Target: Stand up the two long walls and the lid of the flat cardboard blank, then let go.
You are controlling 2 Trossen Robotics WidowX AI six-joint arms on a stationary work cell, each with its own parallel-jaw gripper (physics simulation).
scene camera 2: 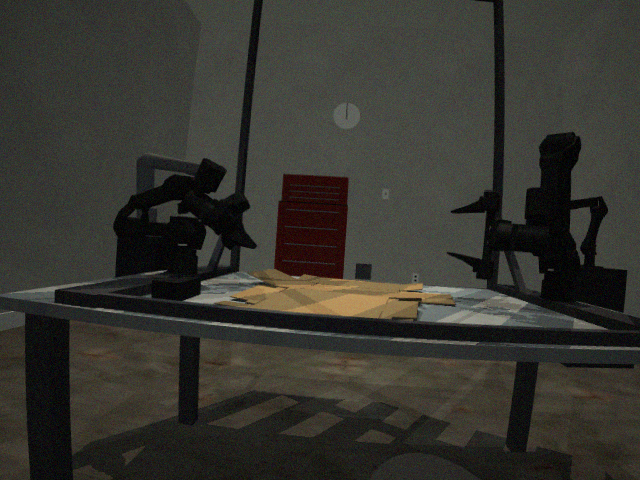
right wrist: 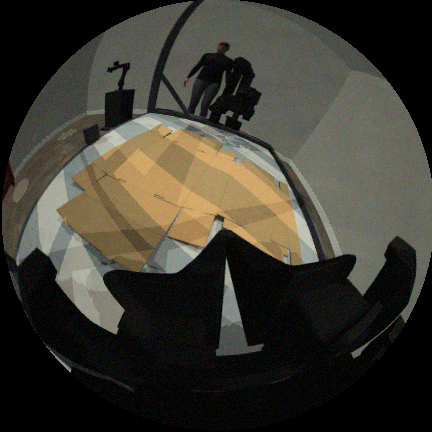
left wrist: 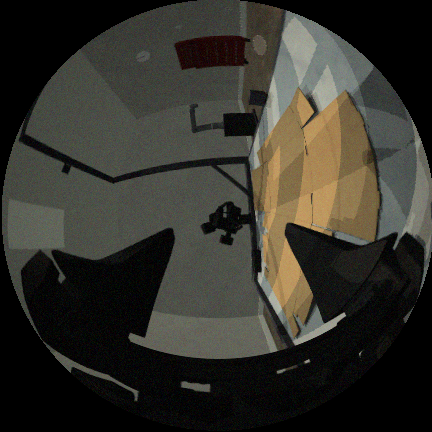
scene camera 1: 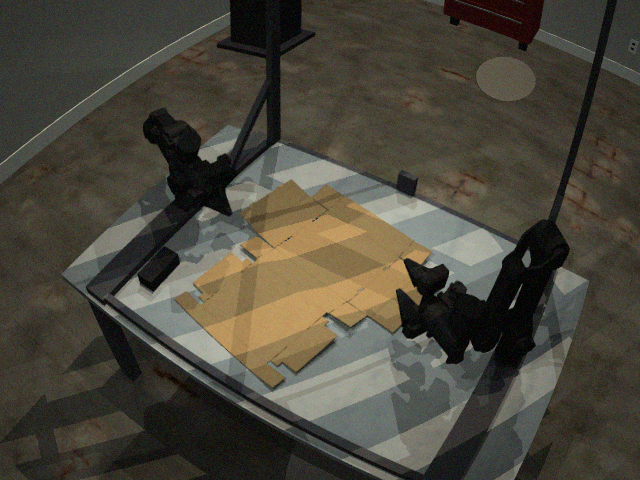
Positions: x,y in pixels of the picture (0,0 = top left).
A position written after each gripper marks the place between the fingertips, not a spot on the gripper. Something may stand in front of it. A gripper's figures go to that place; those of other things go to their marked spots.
The left gripper (scene camera 2: 449,232) is 88 cm from the lens. The right gripper (scene camera 2: 255,247): 88 cm from the lens. A black block (scene camera 2: 179,287) is 69 cm from the lens. A frame post (scene camera 2: 499,115): 140 cm from the lens. The marked spots on the black block and the frame post are 112 cm apart.
